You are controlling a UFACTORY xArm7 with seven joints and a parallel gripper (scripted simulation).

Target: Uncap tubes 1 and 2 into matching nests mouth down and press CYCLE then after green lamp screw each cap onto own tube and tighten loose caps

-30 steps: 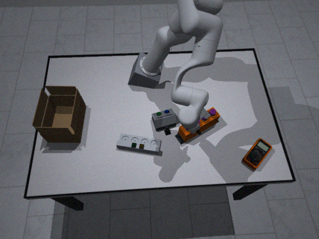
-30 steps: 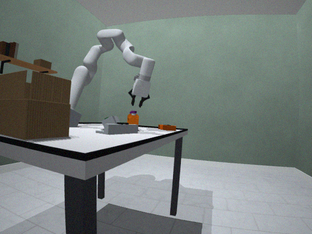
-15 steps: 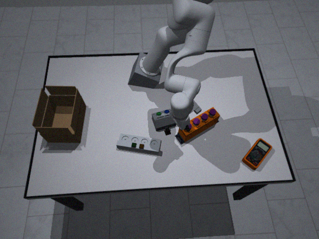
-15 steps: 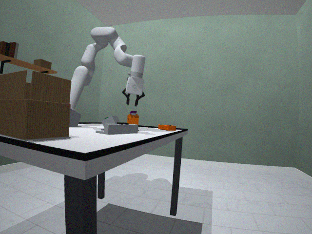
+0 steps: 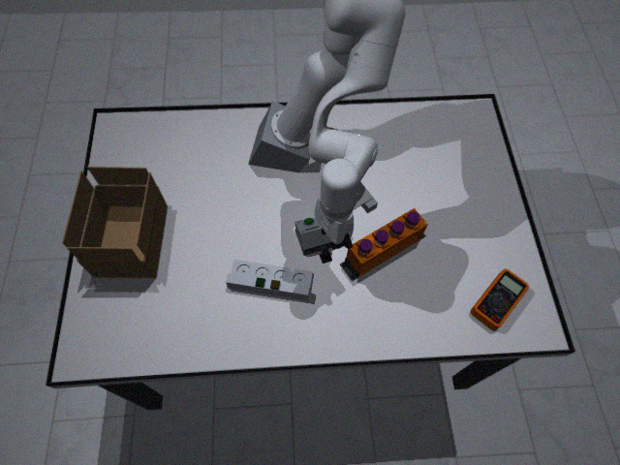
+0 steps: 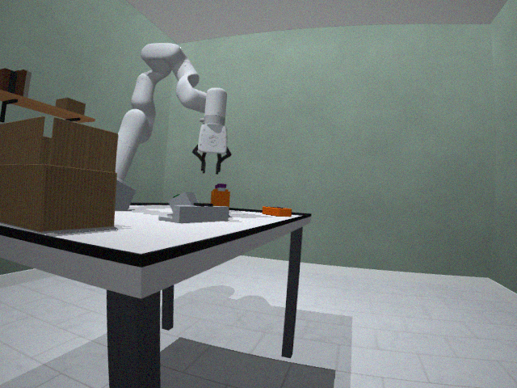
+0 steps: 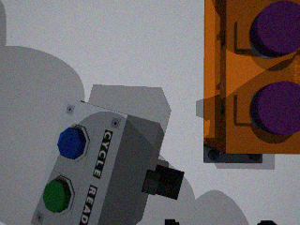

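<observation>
Now: hand 220 mm to the right of the tube 1, 90 mm past it and 60 mm above it. From my hand the other things lie so: blue key 110 mm below, 110 mm behind, 20 mm to the right; green key 110 mm below, 90 mm behind, 60 mm to the right; grey key housing 120 mm below, 90 mm behind, 40 mm to the right.
</observation>
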